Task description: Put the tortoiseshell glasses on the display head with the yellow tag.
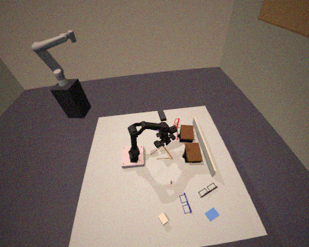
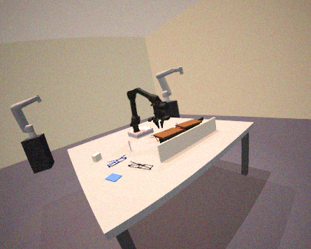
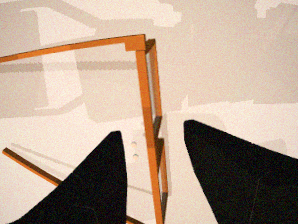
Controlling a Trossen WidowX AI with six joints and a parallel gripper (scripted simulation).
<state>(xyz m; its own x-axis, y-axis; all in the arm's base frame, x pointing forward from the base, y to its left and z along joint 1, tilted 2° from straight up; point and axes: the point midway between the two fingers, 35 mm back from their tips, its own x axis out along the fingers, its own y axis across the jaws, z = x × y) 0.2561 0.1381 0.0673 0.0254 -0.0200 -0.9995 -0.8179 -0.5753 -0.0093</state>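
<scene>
The small peg is 70 mm ahead of my gripper tip, 310 mm to the right of it and 50 mm below it. Also, from my gripper tip: black block: 60 mm behind, 460 mm to the left, 60 mm below; long white panel: 340 mm ahead, 70 mm to the left, 20 mm below; white block: 20 mm ahead, 560 mm to the right, 50 mm below.
</scene>
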